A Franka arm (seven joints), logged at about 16 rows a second.
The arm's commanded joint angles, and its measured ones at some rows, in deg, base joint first. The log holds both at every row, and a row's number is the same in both.
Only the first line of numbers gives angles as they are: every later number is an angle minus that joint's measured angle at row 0.
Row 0, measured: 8.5, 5.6, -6.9, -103.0, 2.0, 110.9, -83.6
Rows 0 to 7, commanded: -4.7, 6.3, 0.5, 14.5, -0.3, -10.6, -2.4; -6.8, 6.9, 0.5, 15.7, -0.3, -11.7, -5.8; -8.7, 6.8, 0.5, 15.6, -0.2, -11.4, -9.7; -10.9, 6.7, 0.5, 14.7, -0.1, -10.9, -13.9; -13.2, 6.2, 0.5, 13.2, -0.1, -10.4, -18.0; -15.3, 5.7, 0.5, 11.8, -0.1, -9.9, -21.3; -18.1, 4.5, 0.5, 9.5, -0.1, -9.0, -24.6; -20.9, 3.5, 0.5, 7.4, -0.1, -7.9, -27.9
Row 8, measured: -16.0, 5.7, -0.5, 11.4, -0.1, -9.3, -21.9
